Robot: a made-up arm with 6 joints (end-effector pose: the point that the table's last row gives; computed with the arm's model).
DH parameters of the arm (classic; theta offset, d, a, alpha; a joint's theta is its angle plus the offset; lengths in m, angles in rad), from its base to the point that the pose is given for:
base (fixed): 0.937 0 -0.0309 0
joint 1: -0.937 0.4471 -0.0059 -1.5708
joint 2: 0.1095 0 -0.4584 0
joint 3: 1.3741 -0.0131 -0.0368 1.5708
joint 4: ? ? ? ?
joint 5: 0 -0.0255 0.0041 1.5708
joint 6: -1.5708 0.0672 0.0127 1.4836
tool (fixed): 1.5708 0.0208 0 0
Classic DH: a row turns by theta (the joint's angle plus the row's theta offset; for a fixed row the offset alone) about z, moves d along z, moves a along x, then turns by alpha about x.
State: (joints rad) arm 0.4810 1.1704 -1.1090 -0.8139 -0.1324 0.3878
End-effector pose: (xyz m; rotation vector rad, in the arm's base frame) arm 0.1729 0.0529 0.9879 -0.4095 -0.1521 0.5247
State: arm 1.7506 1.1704 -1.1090 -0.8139 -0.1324 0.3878
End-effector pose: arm -0.0359 0.1807 0.9879 -0.2716 -0.4142 1.7712
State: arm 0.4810 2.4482 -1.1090 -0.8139 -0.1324 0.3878
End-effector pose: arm 0.4986 0.2229 0.4009 -0.6254 1.1169 0.7309
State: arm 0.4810 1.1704 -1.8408 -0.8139 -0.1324 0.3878
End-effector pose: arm 0.0348 -0.0192 1.1910 -0.2349 -0.8539 0.3411
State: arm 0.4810 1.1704 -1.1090 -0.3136 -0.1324 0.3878
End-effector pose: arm 0.1852 0.0299 0.9780 0.0853 -0.0447 0.5302
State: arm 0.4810 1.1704 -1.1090 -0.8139 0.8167 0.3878
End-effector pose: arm 0.1840 0.0074 0.9446 -0.5357 0.6204 -0.0353
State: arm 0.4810 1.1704 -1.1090 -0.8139 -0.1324 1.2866
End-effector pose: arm 0.1837 0.0387 0.9767 0.4597 0.1062 0.6146
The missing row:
joint 4: 0 0.2783 -0.0145 -1.5708
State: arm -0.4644 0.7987 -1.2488 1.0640 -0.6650 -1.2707
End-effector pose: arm -0.0898 -0.0756 1.0272 -0.1670 -0.7006 -1.1006
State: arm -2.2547 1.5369 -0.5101 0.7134 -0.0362 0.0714
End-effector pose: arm -0.2338 -0.1873 0.6453 1.5215 -0.3466 -2.2474
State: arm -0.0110 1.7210 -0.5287 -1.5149 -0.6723 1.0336
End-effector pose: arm 0.3244 0.0094 0.6310 -0.0861 0.9285 0.8120
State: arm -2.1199 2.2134 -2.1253 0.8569 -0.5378 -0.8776
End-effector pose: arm -0.4135 -0.5278 0.8483 -0.3012 -0.1651 -2.5138
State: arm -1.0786 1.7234 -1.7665 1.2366 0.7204 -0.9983
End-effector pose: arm 0.1930 -0.4218 0.9510 0.2716 0.1539 -0.4006
